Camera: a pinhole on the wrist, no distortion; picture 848 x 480 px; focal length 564.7 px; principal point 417.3 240.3 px. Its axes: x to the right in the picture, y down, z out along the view. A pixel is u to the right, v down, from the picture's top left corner.
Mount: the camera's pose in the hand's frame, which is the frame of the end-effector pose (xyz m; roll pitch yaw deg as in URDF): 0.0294 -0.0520 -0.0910 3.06 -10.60 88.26
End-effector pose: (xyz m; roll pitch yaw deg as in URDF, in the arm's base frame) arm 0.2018 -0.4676 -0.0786 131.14 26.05 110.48
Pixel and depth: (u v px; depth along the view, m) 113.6 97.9 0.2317
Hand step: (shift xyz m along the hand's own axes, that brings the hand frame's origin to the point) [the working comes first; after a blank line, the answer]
In the camera's frame: -0.1246 -0.0584 0.2317

0.0951 -0.2185 0.1104
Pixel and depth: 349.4 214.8 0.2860
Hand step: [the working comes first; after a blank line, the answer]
In the camera's frame: -0.0344 -0.0129 0.2860

0.0549 -0.1390 0.1827
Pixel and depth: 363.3 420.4 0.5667
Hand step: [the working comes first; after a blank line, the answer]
In the camera's frame: -0.0542 0.1807 0.5667

-0.1256 -0.2065 0.4648
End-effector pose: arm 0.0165 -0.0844 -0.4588 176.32 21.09 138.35
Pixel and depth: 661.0 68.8 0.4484
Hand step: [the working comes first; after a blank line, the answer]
In the camera's frame: 0.1935 -0.1362 0.4484

0.1926 0.0523 0.3776
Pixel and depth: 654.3 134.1 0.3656
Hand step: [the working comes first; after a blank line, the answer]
In the camera's frame: 0.1534 -0.0688 0.3656

0.1201 0.0296 0.2925
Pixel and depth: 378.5 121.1 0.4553
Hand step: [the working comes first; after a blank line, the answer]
In the camera's frame: -0.0313 -0.0961 0.4553

0.1462 -0.1690 0.3451
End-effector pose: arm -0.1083 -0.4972 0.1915 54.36 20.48 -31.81
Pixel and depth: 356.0 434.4 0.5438
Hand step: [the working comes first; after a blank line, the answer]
In the camera's frame: -0.0590 0.1869 0.5438

-0.1330 -0.2069 0.4417
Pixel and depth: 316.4 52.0 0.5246
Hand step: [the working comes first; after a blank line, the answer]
In the camera's frame: -0.0937 -0.1749 0.5246

0.2263 -0.2448 0.3975
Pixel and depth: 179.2 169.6 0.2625
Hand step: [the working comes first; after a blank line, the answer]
In the camera's frame: -0.1107 -0.0329 0.2625

0.0715 -0.2100 0.1446
